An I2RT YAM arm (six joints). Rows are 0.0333 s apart.
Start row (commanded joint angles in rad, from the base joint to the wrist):
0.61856 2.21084 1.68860 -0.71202 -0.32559 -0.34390
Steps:
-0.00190 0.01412 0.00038 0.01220 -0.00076 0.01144
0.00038 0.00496 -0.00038 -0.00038 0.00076 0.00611
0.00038 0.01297 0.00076 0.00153 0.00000 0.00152
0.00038 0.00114 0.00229 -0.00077 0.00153 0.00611
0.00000 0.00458 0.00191 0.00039 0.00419 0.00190
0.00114 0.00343 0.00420 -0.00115 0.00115 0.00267
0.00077 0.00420 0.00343 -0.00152 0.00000 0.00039
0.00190 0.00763 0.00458 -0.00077 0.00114 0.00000
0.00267 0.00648 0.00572 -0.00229 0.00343 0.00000
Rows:
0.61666 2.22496 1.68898 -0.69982 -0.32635 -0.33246
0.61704 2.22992 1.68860 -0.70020 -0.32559 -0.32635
0.61742 2.24289 1.68936 -0.69867 -0.32559 -0.32483
0.61780 2.24403 1.69165 -0.69944 -0.32406 -0.31872
0.61780 2.24861 1.69356 -0.69905 -0.31987 -0.31682
0.61894 2.25204 1.69776 -0.70020 -0.31872 -0.31415
0.61971 2.25624 1.70119 -0.70172 -0.31872 -0.31376
0.62161 2.26387 1.70577 -0.70249 -0.31758 -0.31376
0.62428 2.27035 1.71149 -0.70478 -0.31415 -0.31376

